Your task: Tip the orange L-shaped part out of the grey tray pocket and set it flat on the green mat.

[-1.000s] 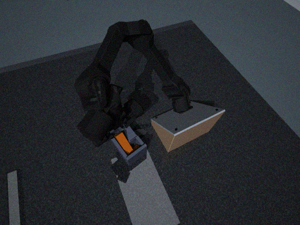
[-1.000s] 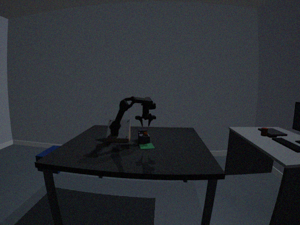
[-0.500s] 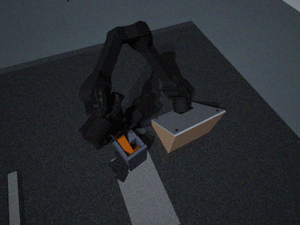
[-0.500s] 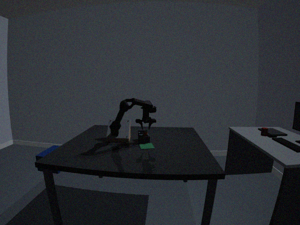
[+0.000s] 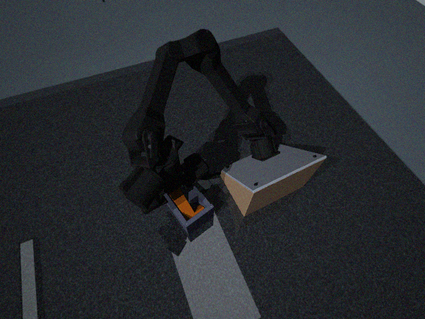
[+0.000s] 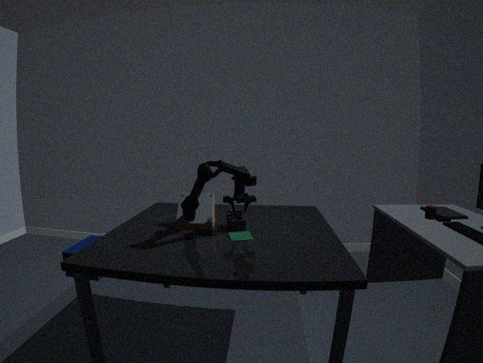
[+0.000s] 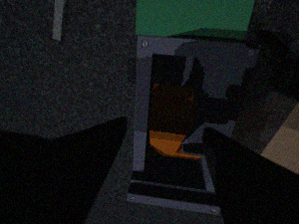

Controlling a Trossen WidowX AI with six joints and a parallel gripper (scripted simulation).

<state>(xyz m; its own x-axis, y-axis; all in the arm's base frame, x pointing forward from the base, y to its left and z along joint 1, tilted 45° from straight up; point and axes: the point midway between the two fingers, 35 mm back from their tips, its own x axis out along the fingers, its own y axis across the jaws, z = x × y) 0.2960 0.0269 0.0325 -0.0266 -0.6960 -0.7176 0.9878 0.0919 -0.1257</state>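
The orange L-shaped part is 20 mm behind my gripper tip, 30 mm to the left of it and 50 mm below it. From my gripper tip the other things lie so: green mat 10 mm ahead, 140 mm to the right, 100 mm below.
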